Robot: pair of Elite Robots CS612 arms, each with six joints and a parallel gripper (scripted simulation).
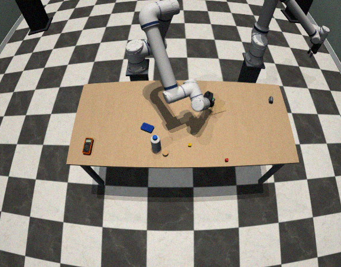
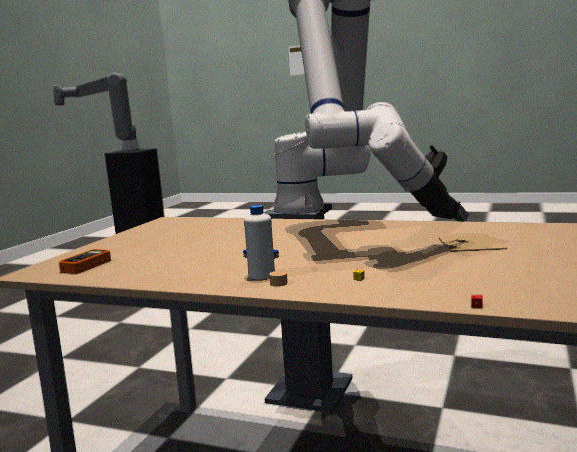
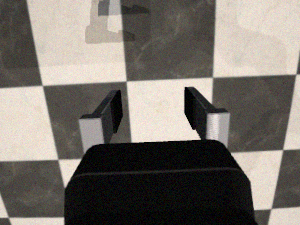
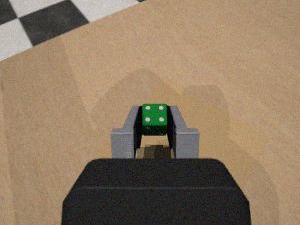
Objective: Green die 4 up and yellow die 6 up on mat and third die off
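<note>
Right now the thin tan mat is 10 mm ahead of my right hand, 30 mm to the left of it and 80 mm below it. Also, from my right hand: yellow die (330 mm ahead, 220 mm to the right, 70 mm below); green die (10 mm behind, 10 mm to the left, 10 mm below); red die (480 mm ahead, 20 mm to the left, 70 mm below).
</note>
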